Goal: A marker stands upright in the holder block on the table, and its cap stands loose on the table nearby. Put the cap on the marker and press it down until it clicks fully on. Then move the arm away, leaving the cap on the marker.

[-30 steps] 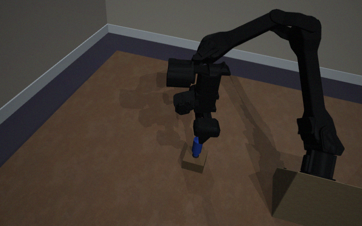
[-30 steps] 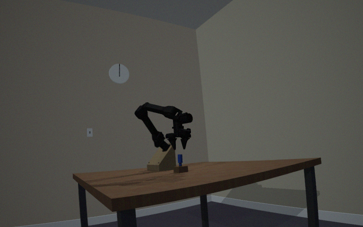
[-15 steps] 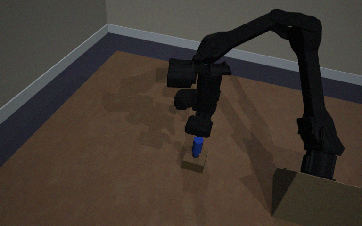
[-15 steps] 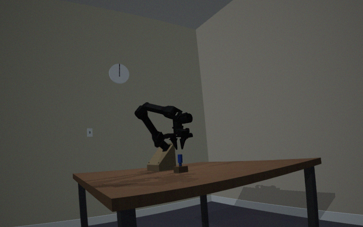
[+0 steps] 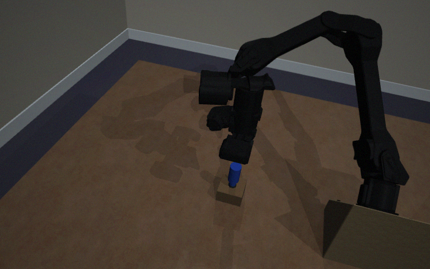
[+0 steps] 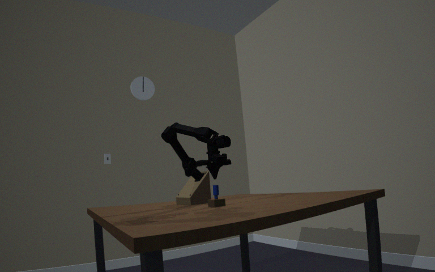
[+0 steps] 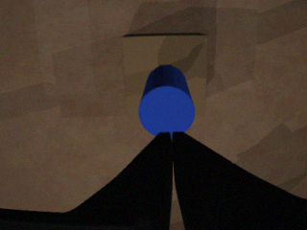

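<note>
The blue cap is 6 cm below my gripper tip. From my gripper tip the other things lie so: brown holder block 12 cm below.
</note>
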